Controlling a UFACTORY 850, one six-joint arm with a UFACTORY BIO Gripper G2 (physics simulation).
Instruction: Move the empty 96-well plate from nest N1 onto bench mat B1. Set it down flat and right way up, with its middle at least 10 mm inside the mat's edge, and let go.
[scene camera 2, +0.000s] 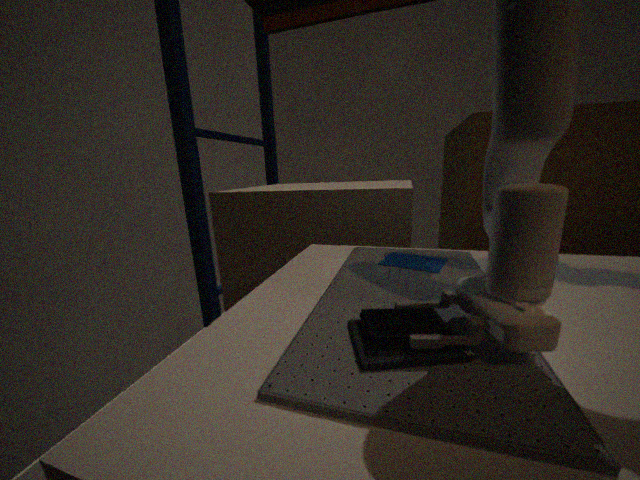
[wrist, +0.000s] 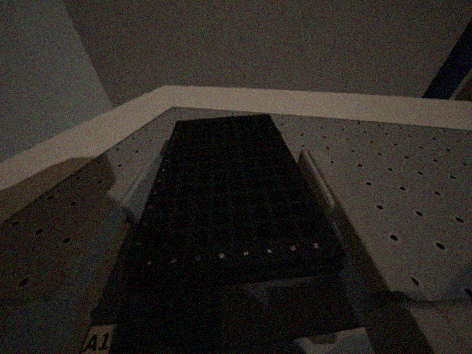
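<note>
The dark 96-well plate (scene camera 2: 382, 321) (wrist: 225, 200) is held level and right way up, a little above the black nest (scene camera 2: 385, 362) (wrist: 165, 312). My gripper (scene camera 2: 404, 323) (wrist: 232, 165) is shut on the plate, with one finger along each long side. In the wrist view a row of small letters shows along the plate's near edge, and an A1 label (wrist: 98, 340) shows at the nest's near left corner. The blue bench mat (scene camera 2: 413, 261) lies flat farther back in the scene view. The nest's right end is hidden by the gripper.
The grey perforated board (scene camera 2: 320, 377) (wrist: 400, 200) bears the nest and the blue mat. It lies on a pale table (scene camera 2: 206, 392) (wrist: 300, 100). A large box (scene camera 2: 310, 217) and blue rack post (scene camera 2: 186, 155) stand beyond the table. The arm's shadow falls across the board's front.
</note>
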